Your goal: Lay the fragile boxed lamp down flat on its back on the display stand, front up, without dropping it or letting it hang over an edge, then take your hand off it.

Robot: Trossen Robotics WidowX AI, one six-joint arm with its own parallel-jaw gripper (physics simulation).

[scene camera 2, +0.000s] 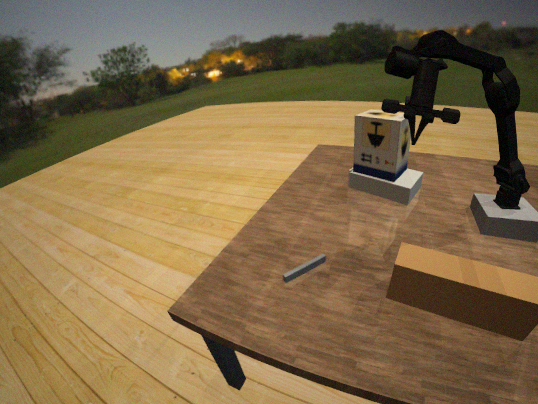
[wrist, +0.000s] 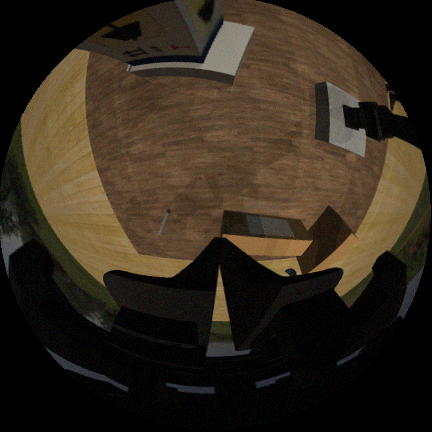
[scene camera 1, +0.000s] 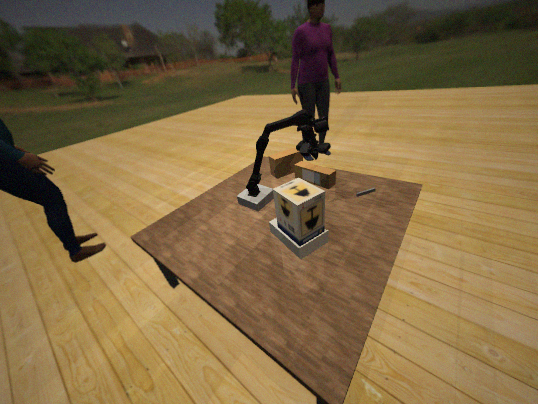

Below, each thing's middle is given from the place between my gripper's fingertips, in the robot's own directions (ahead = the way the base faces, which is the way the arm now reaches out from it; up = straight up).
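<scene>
Stand [scene camera 2: 403,190]: my hand is 10 mm short of it, 330 mm to the left of it and 250 mm above it.
</scene>
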